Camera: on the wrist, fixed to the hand. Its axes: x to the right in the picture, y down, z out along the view.
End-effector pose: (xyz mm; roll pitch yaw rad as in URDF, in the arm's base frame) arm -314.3 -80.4 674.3 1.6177 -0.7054 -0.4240
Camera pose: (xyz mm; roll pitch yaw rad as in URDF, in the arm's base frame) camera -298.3 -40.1 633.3 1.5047 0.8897 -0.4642
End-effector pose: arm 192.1 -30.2 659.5 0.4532 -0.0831 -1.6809
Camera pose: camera 184.4 -5.5 605.7 0.0441 0.3817 3.0382
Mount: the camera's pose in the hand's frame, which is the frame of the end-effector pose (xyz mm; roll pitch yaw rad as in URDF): -28.1 -31.9 -41.9 -0.0337 -0.0722 -1.5956
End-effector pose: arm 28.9 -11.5 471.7 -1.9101 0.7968 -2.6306
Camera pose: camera 4.4 7.9 522.6 -1.9868 -0.7183 -2.0707
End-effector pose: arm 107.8 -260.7 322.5 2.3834 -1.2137 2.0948
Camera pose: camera 71.7 -302.1 299.1 1.7836 0.2850 2.8740
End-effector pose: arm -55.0 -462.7 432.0 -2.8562 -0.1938 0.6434
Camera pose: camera -95.9 -469.9 474.9 2.9028 -0.2042 2.2806
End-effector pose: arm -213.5 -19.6 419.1 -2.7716 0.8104 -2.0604
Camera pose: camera -208.8 -41.7 474.3 -2.3478 -0.2219 -0.6913
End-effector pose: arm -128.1 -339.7 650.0 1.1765 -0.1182 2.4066
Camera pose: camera -129.1 -374.4 601.5 0.1761 1.0964 1.0134
